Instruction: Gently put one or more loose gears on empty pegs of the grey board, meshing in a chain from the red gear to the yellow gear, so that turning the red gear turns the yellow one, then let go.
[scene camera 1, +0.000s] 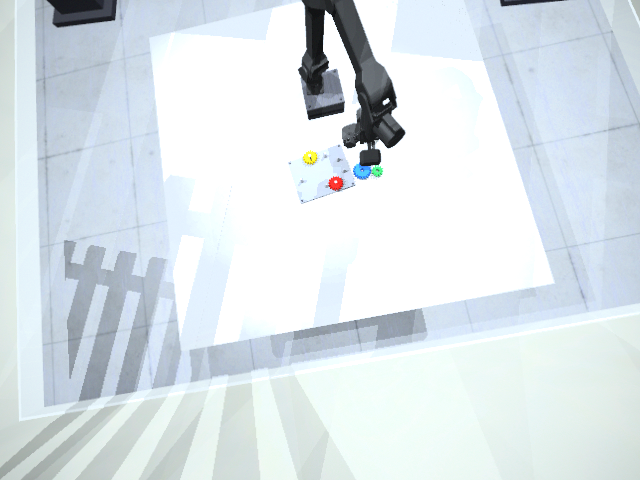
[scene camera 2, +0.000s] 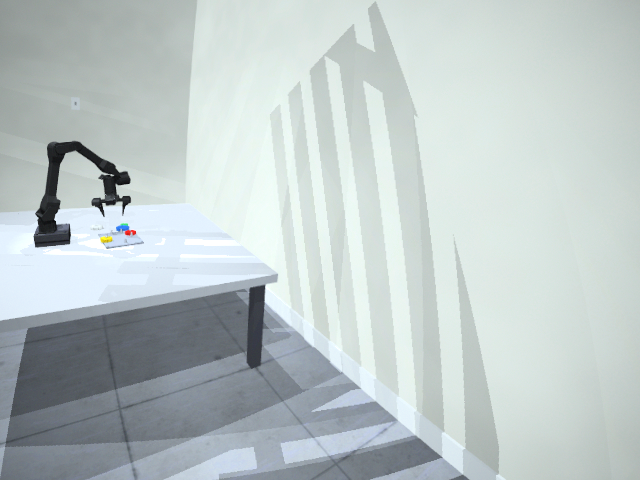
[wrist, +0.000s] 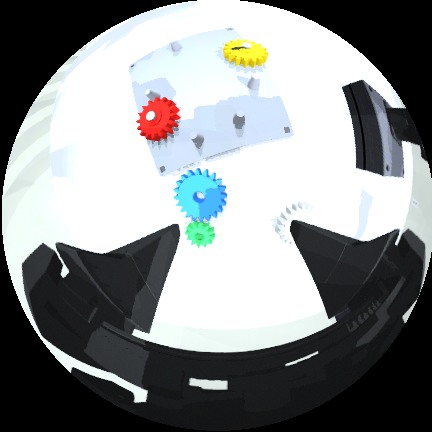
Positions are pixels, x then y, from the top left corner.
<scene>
The gripper (scene camera 1: 365, 151) is open, holding nothing. Also in view: a blue gear (wrist: 213, 201). A white gear (wrist: 304, 211) rests on the table.
</scene>
